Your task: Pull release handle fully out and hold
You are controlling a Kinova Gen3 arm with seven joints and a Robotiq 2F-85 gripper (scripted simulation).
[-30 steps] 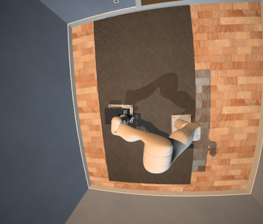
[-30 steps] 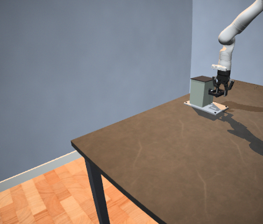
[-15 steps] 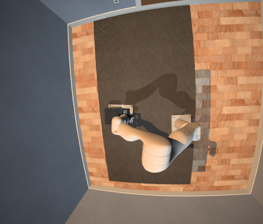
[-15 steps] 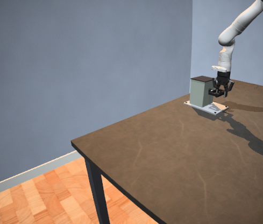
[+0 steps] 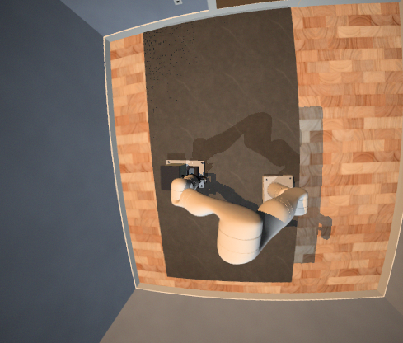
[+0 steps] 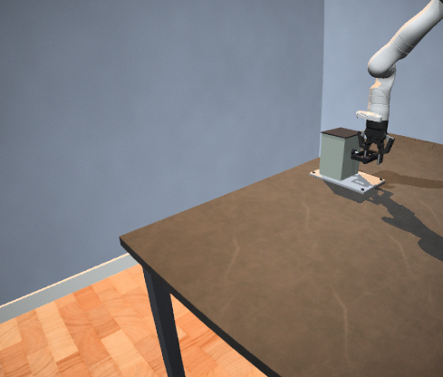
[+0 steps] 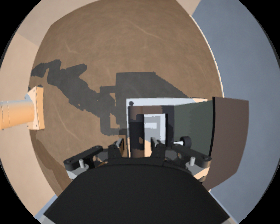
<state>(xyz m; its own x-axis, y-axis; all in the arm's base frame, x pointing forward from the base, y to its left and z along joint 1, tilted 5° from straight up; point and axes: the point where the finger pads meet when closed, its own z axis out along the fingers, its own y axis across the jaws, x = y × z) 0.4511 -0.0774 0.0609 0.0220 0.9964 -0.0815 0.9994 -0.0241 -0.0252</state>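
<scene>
Right now the black release handle is 50 mm ahead of my hand. Also, from my hand: light baseplate (100 mm below, 100 mm ahead).
</scene>
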